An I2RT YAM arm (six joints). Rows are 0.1 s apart.
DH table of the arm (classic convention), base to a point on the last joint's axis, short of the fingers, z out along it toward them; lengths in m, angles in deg. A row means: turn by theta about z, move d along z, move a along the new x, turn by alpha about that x. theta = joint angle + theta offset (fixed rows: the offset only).
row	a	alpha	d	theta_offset
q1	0.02	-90	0.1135	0
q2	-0.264	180	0	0
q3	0.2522	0	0	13.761
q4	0.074	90	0	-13.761
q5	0	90	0	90
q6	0	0	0.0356	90
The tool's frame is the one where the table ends.
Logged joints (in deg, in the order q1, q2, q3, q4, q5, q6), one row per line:
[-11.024, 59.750, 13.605, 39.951, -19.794, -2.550]
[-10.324, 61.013, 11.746, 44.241, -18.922, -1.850]
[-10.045, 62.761, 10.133, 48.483, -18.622, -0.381]
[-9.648, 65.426, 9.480, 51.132, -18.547, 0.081]
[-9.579, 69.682, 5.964, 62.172, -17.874, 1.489]
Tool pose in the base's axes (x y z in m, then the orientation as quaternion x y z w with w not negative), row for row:
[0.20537, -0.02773, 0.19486, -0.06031, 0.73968, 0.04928, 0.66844]
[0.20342, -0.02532, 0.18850, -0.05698, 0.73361, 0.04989, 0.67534]
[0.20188, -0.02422, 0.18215, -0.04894, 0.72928, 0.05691, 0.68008]
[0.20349, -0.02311, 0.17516, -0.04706, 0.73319, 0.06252, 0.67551]
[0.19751, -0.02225, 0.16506, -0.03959, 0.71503, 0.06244, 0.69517]
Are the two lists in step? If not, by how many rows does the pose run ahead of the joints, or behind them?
They are in step.
